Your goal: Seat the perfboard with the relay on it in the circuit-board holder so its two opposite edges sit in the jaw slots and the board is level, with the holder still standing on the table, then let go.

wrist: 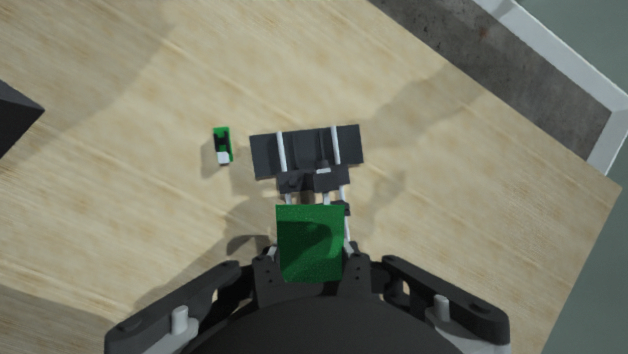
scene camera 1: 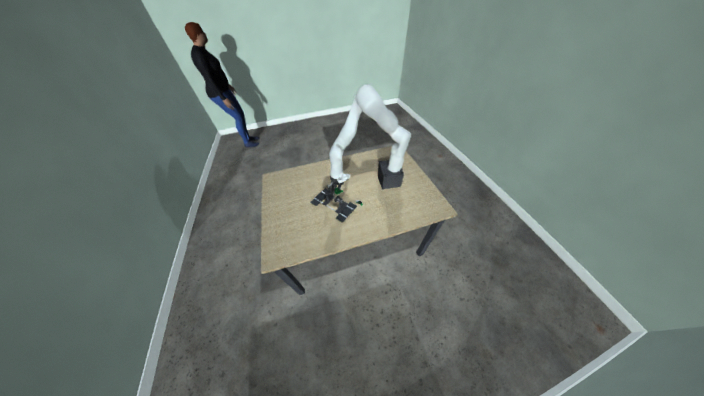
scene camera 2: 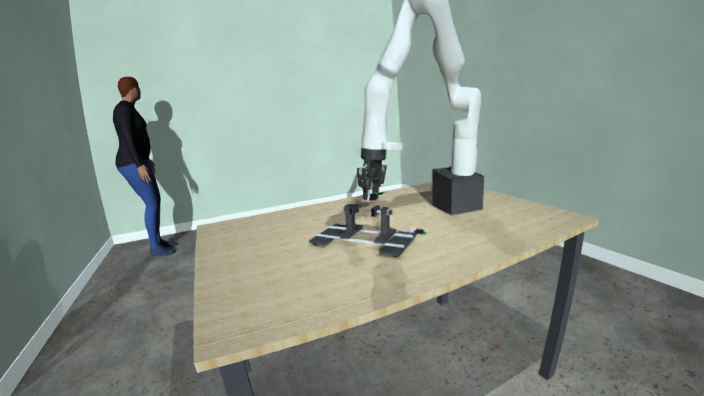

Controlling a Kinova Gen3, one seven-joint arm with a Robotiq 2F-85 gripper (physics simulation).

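Pixels of known places: gripper, between the fingertips: (wrist: pixel 310 250) (scene camera 1: pixel 336 192) (scene camera 2: pixel 370 199); arm's base, origin of its link: (scene camera 1: pixel 393 167) (scene camera 2: pixel 462 172).
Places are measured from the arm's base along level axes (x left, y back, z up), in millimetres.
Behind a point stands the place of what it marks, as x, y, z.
The perfboard (scene camera 1: pixel 338 191) @(42, -459, 10) (scene camera 2: pixel 382 193) @(47, -443, 6) (wrist: pixel 310 225) @(47, -456, 11) shows as a green rectangle in the wrist view. No relay shows on the face seen there. My gripper (scene camera 1: pixel 336 188) @(20, -470, -13) (scene camera 2: pixel 371 197) @(20, -470, -13) (wrist: pixel 310 250) @(20, -470, -13) is shut on the perfboard by two opposite edges. The fingers point down, and the board hangs above the holder's jaws, apart from them. The circuit-board holder (scene camera 1: pixel 346 211) @(118, -444, -129) (scene camera 2: pixel 385 225) @(92, -472, -78) (wrist: pixel 307 150) @(117, -442, -129) stands on the table, with two upright jaw posts on rails between dark feet. In the wrist view the board hides part of the holder. The jaw slots are too small to make out.
A small green board with a black and white part (scene camera 1: pixel 360 203) @(89, -322, -142) (scene camera 2: pixel 419 231) @(88, -329, -136) (wrist: pixel 222 145) @(78, -324, -143) lies on the table (scene camera 1: pixel 290 240) @(156, -853, -145) (scene camera 2: pixel 280 300) @(176, -845, -145) beside one holder foot. The arm's dark base block (scene camera 1: pixel 390 176) @(54, -63, -16) (scene camera 2: pixel 457 192) @(47, -87, -58) stands at the table's back right. A person (scene camera 1: pixel 212 75) (scene camera 2: pixel 132 135) stands beyond the table.
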